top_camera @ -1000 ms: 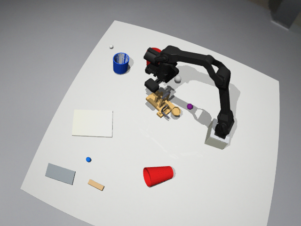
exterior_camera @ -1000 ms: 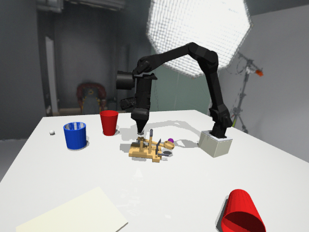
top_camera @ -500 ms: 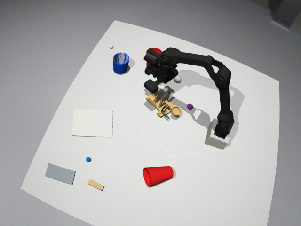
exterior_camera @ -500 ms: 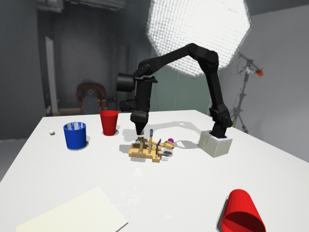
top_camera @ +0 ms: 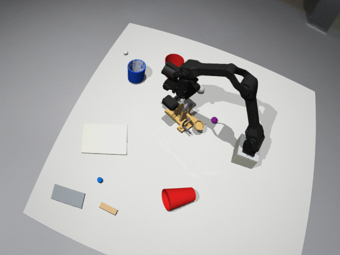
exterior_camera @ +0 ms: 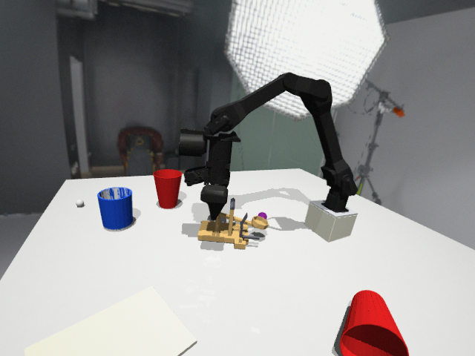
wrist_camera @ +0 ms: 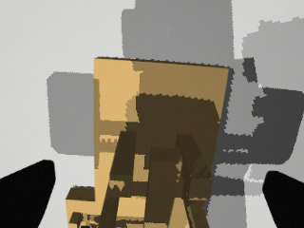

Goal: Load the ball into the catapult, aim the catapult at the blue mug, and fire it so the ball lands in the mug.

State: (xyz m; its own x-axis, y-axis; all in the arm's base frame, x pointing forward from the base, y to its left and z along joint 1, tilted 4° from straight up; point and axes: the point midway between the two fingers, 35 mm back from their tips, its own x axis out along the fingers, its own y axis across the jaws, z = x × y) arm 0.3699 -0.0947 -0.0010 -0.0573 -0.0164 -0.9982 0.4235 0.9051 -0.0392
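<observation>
Now: gripper tip 180 mm past the purple ball, 30 mm to the left of it and 60 mm above it. Round my gripper tip: wooden catapult: 60 mm behind, 50 mm to the left, 20 mm below; then cream sheet: 260 mm ahead, 260 mm to the left, 70 mm below; then blue mug: 260 mm ahead, 120 mm to the right, 40 mm below.
</observation>
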